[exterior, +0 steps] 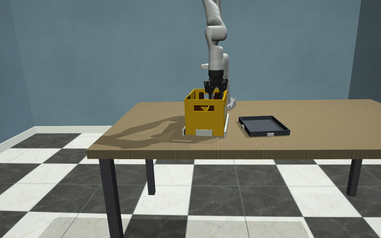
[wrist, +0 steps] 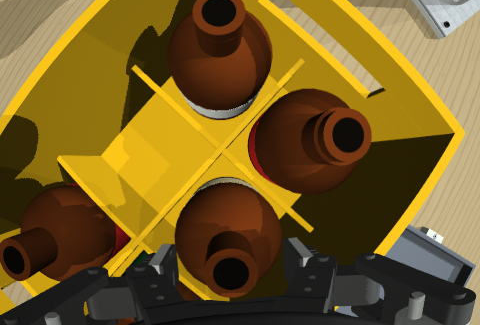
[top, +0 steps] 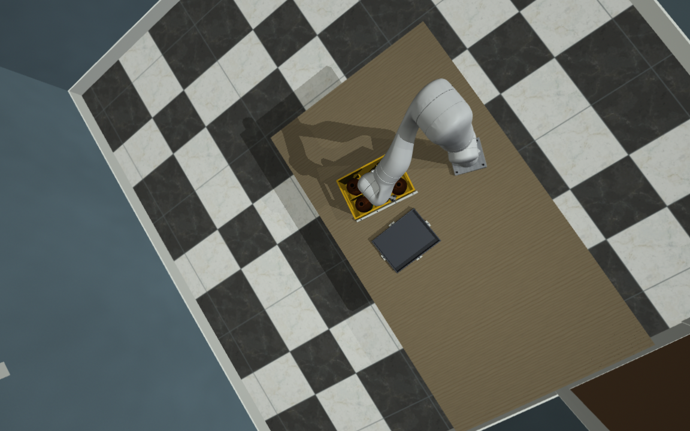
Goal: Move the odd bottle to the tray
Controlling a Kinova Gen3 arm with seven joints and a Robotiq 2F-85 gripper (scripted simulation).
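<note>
My gripper is now 70 mm above the yellow crate, 40 mm to the left of it and 10 mm past it. The rest, counted from my hand: brown bottle 80 mm behind, 70 mm below, 20 mm to the left; then dark tray 230 mm to the left, 140 mm below, 70 mm ahead.
</note>
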